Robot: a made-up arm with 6 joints.
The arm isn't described. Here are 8 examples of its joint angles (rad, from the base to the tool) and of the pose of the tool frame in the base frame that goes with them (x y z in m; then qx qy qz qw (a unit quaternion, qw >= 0)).
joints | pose
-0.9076 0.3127 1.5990 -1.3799 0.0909 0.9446 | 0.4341 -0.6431 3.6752 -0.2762 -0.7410 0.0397 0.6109
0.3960 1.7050 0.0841 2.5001 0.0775 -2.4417 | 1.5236 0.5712 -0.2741 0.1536 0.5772 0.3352 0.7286
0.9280 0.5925 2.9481 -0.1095 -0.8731 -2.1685 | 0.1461 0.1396 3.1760 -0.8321 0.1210 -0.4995 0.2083
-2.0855 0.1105 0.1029 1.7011 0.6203 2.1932 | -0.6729 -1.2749 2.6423 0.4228 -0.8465 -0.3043 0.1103
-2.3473 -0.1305 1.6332 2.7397 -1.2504 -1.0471 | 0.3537 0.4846 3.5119 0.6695 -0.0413 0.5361 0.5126
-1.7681 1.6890 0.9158 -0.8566 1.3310 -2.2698 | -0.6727 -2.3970 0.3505 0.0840 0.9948 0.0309 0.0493
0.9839 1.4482 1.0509 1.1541 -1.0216 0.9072 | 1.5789 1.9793 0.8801 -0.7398 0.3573 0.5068 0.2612
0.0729 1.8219 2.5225 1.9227 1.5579 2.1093 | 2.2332 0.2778 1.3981 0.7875 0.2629 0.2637 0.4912
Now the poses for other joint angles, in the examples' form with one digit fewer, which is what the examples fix.
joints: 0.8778 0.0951 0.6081 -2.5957 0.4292 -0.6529
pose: 0.793 0.883 3.174 -0.966 -0.055 0.238 0.089
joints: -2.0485 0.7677 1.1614 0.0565 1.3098 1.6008
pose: -0.918 -1.769 2.826 -0.782 0.352 -0.511 0.059
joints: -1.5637 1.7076 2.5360 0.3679 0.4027 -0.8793
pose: -0.038 -2.250 1.878 -0.430 -0.586 -0.091 0.681
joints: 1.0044 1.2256 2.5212 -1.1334 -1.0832 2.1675
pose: 0.757 1.546 2.617 -0.404 -0.656 0.626 0.121
